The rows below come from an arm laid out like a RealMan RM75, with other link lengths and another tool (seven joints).
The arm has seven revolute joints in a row. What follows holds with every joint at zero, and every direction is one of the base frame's.
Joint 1 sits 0.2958 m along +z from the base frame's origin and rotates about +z.
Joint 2 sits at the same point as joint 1 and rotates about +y.
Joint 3 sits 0.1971 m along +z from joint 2 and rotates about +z.
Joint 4 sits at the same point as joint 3 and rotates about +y.
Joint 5 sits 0.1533 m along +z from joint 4 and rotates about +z.
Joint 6 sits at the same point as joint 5 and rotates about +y.
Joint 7 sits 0.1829 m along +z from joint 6 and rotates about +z.
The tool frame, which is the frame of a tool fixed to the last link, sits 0.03 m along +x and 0.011 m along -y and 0.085 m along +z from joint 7; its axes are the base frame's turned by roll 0, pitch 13.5 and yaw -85.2 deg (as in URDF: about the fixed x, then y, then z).
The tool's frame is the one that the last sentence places.
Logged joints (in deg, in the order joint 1, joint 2, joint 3, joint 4, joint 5, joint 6, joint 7), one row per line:
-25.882 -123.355 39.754 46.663 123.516 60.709 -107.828
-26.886 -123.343 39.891 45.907 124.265 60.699 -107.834
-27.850 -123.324 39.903 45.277 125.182 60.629 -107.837
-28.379 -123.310 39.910 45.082 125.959 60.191 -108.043
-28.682 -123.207 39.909 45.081 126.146 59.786 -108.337
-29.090 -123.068 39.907 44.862 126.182 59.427 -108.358
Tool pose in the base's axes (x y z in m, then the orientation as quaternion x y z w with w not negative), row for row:
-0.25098 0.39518 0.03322 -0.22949 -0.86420 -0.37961 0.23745
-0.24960 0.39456 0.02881 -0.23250 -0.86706 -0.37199 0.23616
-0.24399 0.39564 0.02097 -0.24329 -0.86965 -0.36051 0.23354
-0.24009 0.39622 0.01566 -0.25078 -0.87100 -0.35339 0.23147
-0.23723 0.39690 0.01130 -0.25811 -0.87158 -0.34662 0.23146
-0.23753 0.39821 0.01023 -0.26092 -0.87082 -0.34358 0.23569
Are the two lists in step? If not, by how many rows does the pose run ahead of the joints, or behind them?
The pose runs 2 rows behind the joints: the pose in row i belongs to the joints in row i - 2.
